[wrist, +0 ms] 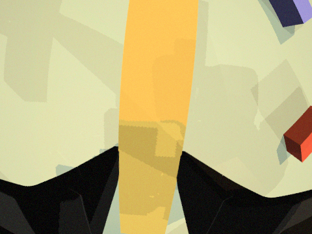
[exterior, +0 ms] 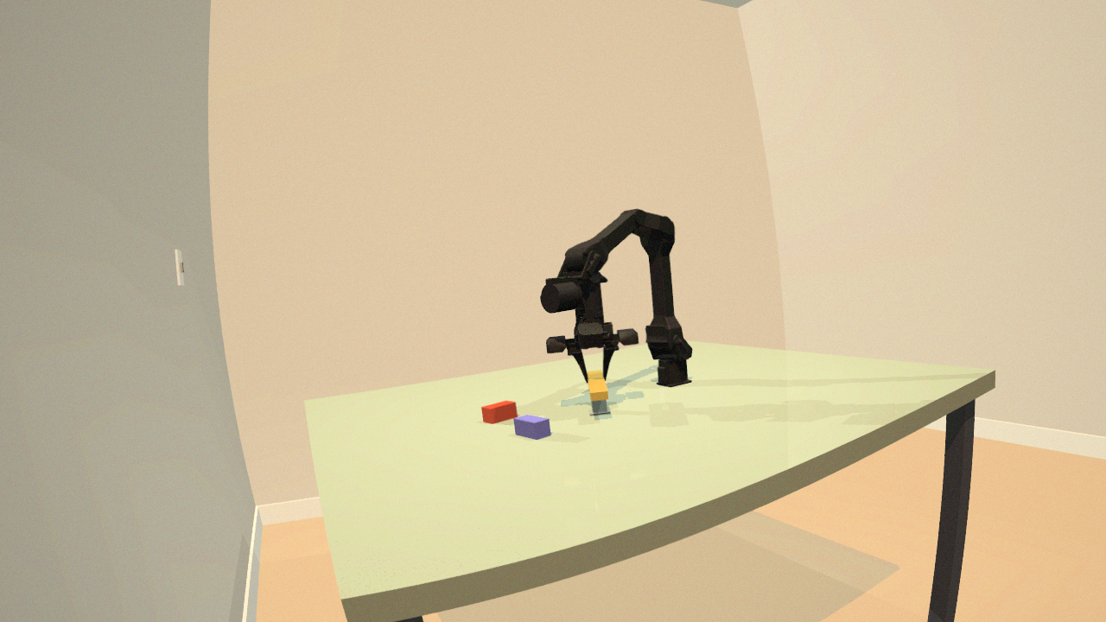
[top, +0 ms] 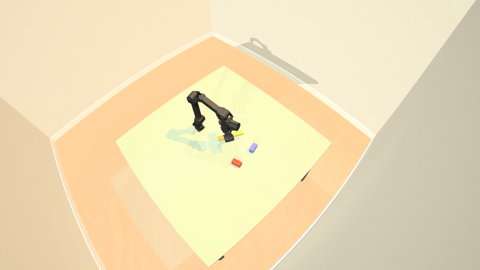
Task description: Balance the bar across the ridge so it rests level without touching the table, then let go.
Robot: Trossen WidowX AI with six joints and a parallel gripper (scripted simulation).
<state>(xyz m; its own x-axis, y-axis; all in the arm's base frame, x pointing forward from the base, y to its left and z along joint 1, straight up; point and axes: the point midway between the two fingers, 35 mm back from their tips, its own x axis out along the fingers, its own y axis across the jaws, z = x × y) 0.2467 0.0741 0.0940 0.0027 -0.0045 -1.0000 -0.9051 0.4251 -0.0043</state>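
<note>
The yellow bar lies 30 mm to the left of my gripper tip and 10 mm ahead of it. Round my gripper tip: purple block: 190 mm ahead, 90 mm to the left, 40 mm below; red block: 190 mm ahead, 80 mm to the right, 40 mm below.
</note>
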